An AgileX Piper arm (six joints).
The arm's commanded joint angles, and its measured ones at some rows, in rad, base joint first. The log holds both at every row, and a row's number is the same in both.
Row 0, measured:
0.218, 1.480, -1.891, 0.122, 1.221, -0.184
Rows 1 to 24, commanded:
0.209, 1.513, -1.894, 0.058, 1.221, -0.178
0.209, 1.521, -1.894, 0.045, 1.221, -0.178
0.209, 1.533, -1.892, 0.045, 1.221, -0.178
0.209, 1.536, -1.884, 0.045, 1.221, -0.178
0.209, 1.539, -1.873, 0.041, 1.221, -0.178
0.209, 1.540, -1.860, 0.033, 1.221, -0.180
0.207, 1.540, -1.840, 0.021, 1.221, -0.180
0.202, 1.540, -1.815, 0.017, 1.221, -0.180
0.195, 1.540, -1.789, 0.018, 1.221, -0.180
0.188, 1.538, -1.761, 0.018, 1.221, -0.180
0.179, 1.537, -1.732, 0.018, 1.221, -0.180
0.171, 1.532, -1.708, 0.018, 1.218, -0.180
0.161, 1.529, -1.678, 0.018, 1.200, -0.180
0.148, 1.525, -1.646, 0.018, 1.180, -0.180
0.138, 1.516, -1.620, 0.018, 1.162, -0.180
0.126, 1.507, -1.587, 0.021, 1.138, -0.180
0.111, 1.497, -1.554, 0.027, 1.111, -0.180
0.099, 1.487, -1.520, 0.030, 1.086, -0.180
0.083, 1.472, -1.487, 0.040, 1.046, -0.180
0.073, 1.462, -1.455, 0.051, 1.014, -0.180
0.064, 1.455, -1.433, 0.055, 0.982, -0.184
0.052, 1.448, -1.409, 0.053, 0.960, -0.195
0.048, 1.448, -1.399, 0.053, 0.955, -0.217
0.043, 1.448, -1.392, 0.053, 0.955, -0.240
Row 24, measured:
0.070, 1.470, -1.447, 0.047, 1.020, -0.185
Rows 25 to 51, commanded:
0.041, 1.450, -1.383, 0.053, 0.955, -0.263
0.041, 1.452, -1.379, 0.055, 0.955, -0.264
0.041, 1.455, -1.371, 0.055, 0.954, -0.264
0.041, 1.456, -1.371, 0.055, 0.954, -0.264
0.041, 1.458, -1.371, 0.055, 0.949, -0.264
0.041, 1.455, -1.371, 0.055, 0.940, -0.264
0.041, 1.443, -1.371, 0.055, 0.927, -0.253
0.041, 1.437, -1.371, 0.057, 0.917, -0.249
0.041, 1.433, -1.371, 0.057, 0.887, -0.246
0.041, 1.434, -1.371, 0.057, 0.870, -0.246
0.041, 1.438, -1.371, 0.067, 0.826, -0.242
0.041, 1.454, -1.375, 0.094, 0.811, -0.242
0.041, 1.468, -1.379, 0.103, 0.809, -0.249
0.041, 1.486, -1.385, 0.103, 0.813, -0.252
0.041, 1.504, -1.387, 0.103, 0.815, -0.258
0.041, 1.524, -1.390, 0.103, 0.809, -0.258
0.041, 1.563, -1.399, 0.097, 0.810, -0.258
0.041, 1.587, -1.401, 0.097, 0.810, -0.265
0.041, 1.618, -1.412, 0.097, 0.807, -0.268
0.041, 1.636, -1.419, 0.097, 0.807, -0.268
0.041, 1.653, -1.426, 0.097, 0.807, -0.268
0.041, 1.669, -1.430, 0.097, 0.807, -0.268
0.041, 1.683, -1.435, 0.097, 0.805, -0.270
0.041, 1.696, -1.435, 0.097, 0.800, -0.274
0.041, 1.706, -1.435, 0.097, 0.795, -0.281
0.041, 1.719, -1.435, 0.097, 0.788, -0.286
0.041, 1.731, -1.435, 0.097, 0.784, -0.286
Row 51, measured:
0.047, 1.692, -1.425, 0.098, 0.808, -0.263
